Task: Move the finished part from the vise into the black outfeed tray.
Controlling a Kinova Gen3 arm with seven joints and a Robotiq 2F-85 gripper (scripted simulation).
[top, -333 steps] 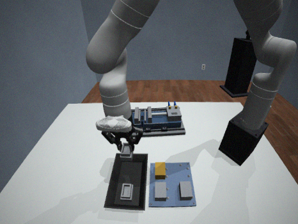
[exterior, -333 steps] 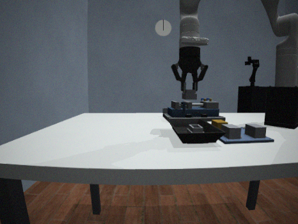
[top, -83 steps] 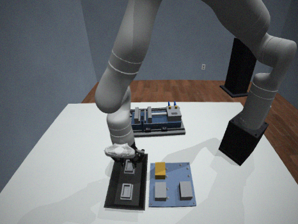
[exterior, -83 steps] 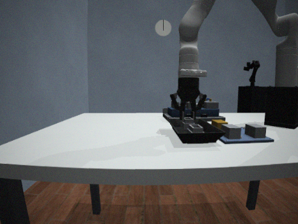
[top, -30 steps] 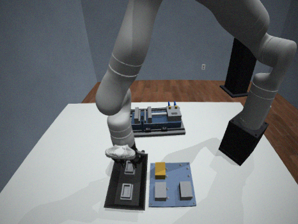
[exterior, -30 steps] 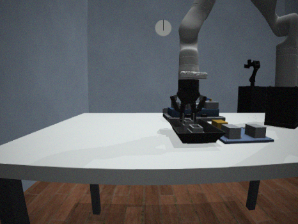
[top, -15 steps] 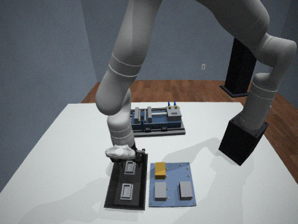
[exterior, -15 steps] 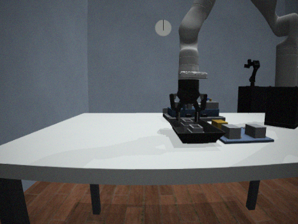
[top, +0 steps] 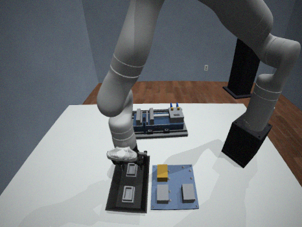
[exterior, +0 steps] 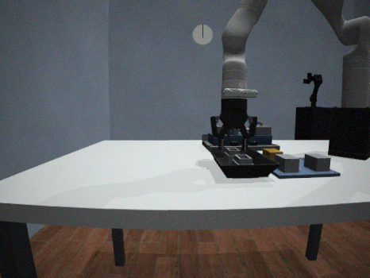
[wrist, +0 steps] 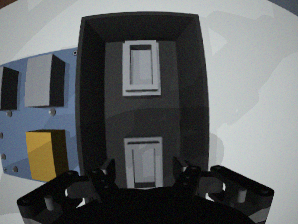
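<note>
The yellow block is 12 cm behind my hand, 3 cm to the left of it and 3 cm below it. Round my hand: blue plate (15 cm behind, 8 cm to the left, 5 cm below); then blue vise (28 cm to the right, 16 cm behind, 1 cm below).
</note>
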